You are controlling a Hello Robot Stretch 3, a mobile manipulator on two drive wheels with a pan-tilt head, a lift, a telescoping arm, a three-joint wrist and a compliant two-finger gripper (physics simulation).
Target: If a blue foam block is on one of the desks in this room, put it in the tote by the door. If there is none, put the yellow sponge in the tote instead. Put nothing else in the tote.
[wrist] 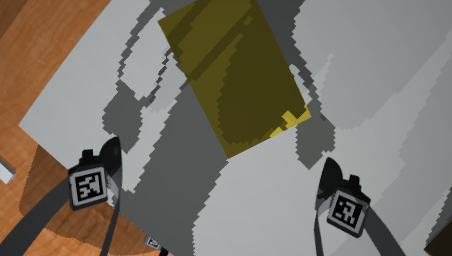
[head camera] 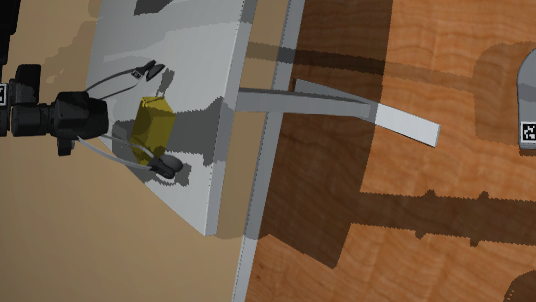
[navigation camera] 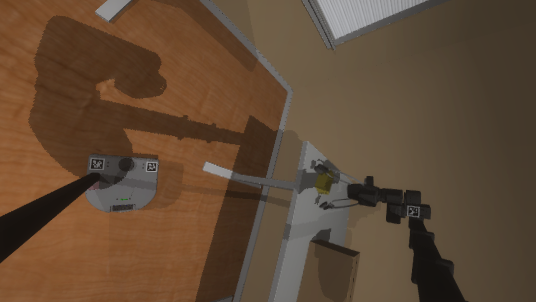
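Note:
The yellow sponge [head camera: 152, 127] [navigation camera: 324, 183] [wrist: 240, 75] is a yellow block on the pale grey desk [head camera: 195, 205] [navigation camera: 299, 212] [wrist: 260, 215], near one end. My gripper [head camera: 162, 119] [navigation camera: 324, 186] [wrist: 221, 166] is open and empty, with its fingers wide apart. In the head view the fingertips appear on opposite sides of the sponge. In the wrist view the sponge lies past the fingertips, between their lines, turned at an angle, and its far end is cut off by the frame. The exact fingertip height above the desk is unclear. No blue foam block or tote shows.
A brown box [navigation camera: 312, 272] stands farther along the desk. A desk leg [head camera: 320, 103] with a white foot [head camera: 407, 125] [navigation camera: 217, 170] reaches over the wooden floor. My base [navigation camera: 122, 187] [head camera: 527, 100] is on that floor. A white ribbed panel [navigation camera: 370, 17] is at the navigation view's top.

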